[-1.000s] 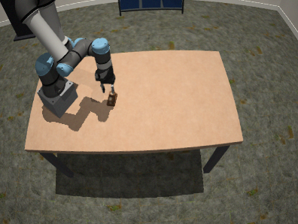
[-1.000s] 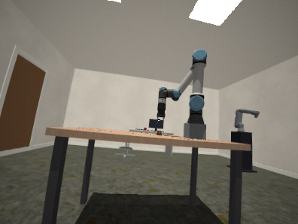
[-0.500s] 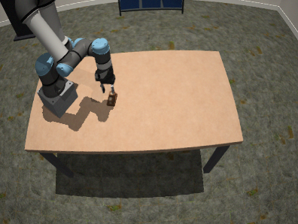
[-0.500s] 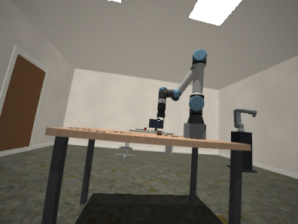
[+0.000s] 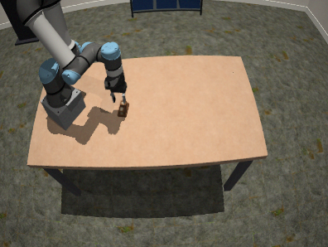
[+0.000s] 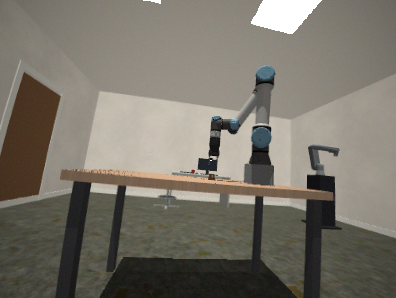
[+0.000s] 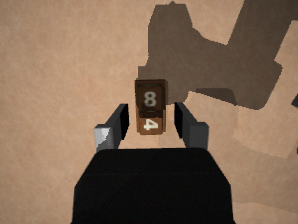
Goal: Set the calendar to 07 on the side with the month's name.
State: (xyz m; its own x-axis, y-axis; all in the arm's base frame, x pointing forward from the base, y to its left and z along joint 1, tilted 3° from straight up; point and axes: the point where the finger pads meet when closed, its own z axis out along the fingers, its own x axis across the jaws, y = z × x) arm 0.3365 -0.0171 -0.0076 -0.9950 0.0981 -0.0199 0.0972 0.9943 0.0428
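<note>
The brown calendar tray is 2 cm to the left of my hand and 11 cm below it.
</note>
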